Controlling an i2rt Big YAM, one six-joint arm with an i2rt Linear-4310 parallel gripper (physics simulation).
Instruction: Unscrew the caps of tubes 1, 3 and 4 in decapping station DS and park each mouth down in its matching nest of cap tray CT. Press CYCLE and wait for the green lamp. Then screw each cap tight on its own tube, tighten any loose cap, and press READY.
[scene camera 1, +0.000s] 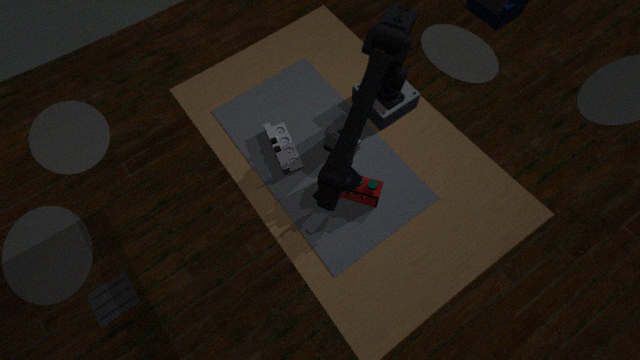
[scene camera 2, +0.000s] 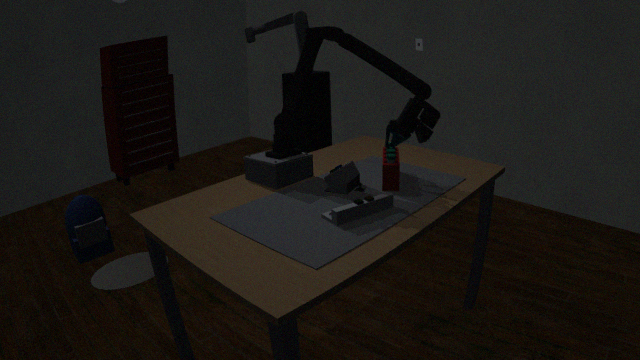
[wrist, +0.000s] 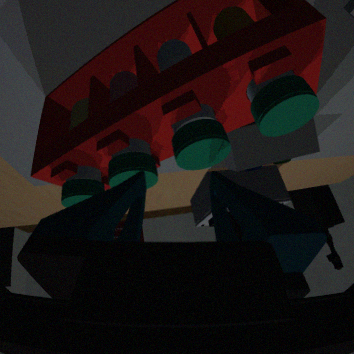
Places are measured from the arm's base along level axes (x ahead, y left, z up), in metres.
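Pixels of known places: gripper, fingertip midpoint: (scene camera 2: 389, 147) (wrist: 177, 178); arm's base at its link origin: (scene camera 1: 386, 94) (scene camera 2: 283, 154).
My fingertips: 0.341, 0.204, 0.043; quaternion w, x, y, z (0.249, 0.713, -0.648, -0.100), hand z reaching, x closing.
Note:
For each thing: its top centre in the pictures, then the offset to it from my fingertips, as dx, dy, dz. Level surfaces: height alone.
- white cap tray CT at its top centre: (scene camera 2: 358, 196) (scene camera 1: 282, 141) +0.093, -0.294, -0.075
- grey wedge-shaped console at its top centre: (wrist: 275, 166) (scene camera 2: 341, 164) (scene camera 1: 342, 136) -0.091, -0.158, -0.044
- grey mat at its surface level: dz -0.128
- wooden table at its surface level: dz -0.131
The red decapping station DS (scene camera 1: 377, 195) (scene camera 2: 391, 176) (wrist: 240, 95) stands upright on the grey mat. In the wrist view its tubes carry green caps: one at far left (wrist: 82, 194), a second (wrist: 133, 170), a third (wrist: 201, 145) and one at far right (wrist: 286, 106). Tube numbers are not legible. My gripper (scene camera 2: 390, 143) (wrist: 177, 178) is partly open and empty, close to the caps. In the wrist view one fingertip overlaps the second cap from the left; contact cannot be told. The white cap tray CT (scene camera 1: 286, 159) (scene camera 2: 362, 210) shows round nests without green caps.
A grey wedge-shaped console (scene camera 1: 332, 139) (scene camera 2: 344, 179) (wrist: 275, 145) stands between the station and the arm base (scene camera 1: 395, 110) (scene camera 2: 280, 170); the arm partly hides it in scene camera 1. The grey mat (scene camera 1: 330, 260) (scene camera 2: 300, 250) lies on the wooden table (scene camera 1: 425, 280) (scene camera 2: 250, 285).

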